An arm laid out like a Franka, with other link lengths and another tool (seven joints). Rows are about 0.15 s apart.
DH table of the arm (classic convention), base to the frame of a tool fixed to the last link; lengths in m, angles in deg. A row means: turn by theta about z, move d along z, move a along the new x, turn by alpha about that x. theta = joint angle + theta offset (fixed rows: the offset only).
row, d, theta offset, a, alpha
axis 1, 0.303, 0, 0, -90
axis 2, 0, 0, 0, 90
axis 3, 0.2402, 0, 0.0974, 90
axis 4, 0, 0, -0.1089, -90
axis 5, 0.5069, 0, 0, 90
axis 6, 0, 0, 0.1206, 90
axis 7, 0.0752, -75.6, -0.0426, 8.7
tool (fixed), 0.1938, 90, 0, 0
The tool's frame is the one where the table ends.
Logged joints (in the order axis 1, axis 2, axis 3, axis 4, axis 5, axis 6, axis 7), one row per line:
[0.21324 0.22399 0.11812 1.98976 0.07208 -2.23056 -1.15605]
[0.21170 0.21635 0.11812 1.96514 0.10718 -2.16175 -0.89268]
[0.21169 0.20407 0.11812 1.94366 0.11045 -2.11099 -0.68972]
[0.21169 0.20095 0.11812 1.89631 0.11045 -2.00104 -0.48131]
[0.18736 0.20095 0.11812 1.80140 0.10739 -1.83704 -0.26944]
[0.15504 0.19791 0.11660 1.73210 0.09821 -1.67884 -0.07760]
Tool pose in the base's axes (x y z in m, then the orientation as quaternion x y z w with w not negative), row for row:
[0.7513 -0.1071 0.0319 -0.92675 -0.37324 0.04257 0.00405]
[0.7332 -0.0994 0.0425 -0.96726 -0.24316 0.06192 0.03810]
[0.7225 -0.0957 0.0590 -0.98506 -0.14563 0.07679 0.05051]
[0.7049 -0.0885 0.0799 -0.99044 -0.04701 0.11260 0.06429]
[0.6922 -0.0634 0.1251 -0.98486 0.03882 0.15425 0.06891]
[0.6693 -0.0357 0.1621 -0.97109 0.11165 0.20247 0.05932]
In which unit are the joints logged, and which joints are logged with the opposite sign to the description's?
The joints are logged in radians. Opposite sign: axis 1, axis 4, axis 6.
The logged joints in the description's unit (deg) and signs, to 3 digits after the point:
[-12.218 12.834 6.768 -114.005 4.130 127.802 -66.237]
[-12.130 12.396 6.768 -112.594 6.141 123.859 -51.147]
[-12.129 11.692 6.768 -111.364 6.328 120.951 -39.518]
[-12.129 11.514 6.768 -108.651 6.328 114.651 -27.577]
[-10.735 11.514 6.768 -103.213 6.153 105.255 -15.438]
[-8.883 11.339 6.681 -99.242 5.627 96.190 -4.446]

